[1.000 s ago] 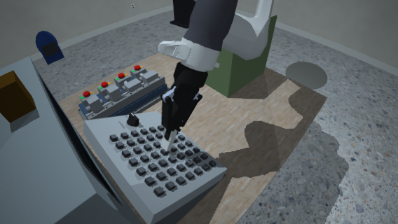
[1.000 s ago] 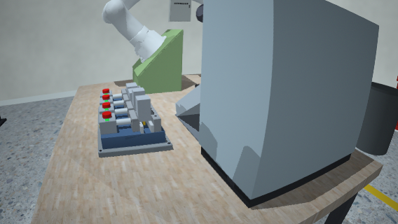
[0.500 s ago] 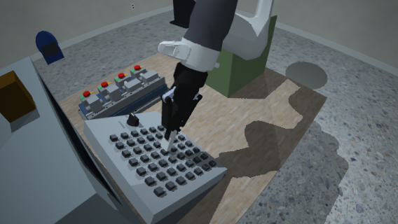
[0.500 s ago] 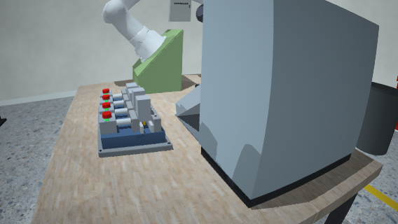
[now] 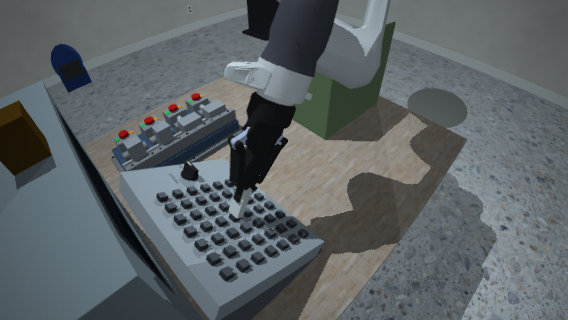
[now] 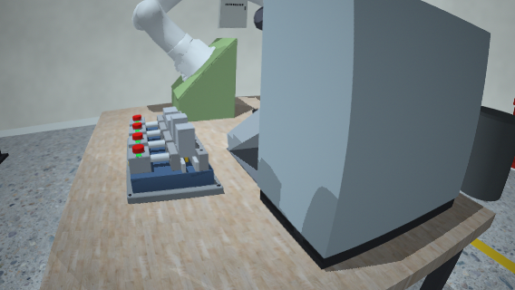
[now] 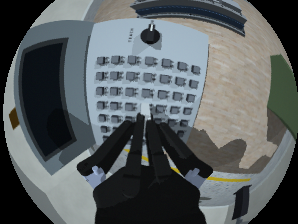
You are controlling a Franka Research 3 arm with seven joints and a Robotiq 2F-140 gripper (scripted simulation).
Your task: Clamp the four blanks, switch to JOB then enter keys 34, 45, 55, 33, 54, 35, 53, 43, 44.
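Now: hand 3 cm to the right of the key, 3 cm above it and 2 cm short of it. Also, from my hand: grey keypad 7 cm below, 5 cm to the right, 4 cm ahead; black selector knob 17 cm to the right, 3 cm below, 1 cm ahead.
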